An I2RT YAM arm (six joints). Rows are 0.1 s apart.
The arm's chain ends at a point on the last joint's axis. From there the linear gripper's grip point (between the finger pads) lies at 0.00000 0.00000 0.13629 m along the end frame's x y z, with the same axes.
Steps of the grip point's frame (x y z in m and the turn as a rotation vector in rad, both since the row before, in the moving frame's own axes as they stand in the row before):
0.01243, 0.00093, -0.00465, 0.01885, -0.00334, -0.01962
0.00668, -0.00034, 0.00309, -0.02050, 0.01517, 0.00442
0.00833, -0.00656, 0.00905, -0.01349, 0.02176, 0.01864
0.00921, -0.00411, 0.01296, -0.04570, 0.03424, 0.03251
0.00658, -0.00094, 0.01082, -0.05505, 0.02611, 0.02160
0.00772, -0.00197, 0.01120, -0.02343, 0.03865, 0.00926
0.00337, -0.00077, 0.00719, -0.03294, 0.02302, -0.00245
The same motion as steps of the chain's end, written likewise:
0.01291, 0.00349, -0.00463, 0.01885, -0.00334, -0.01962
0.00462, -0.00314, 0.00313, -0.02050, 0.01517, 0.00442
0.00538, -0.00843, 0.00909, -0.01349, 0.02176, 0.01864
0.00465, -0.01041, 0.01318, -0.04570, 0.03424, 0.03251
0.00310, -0.00848, 0.01107, -0.05505, 0.02611, 0.02160
0.00247, -0.00519, 0.01134, -0.02343, 0.03865, 0.00926
0.00023, -0.00525, 0.00730, -0.03294, 0.02302, -0.00245

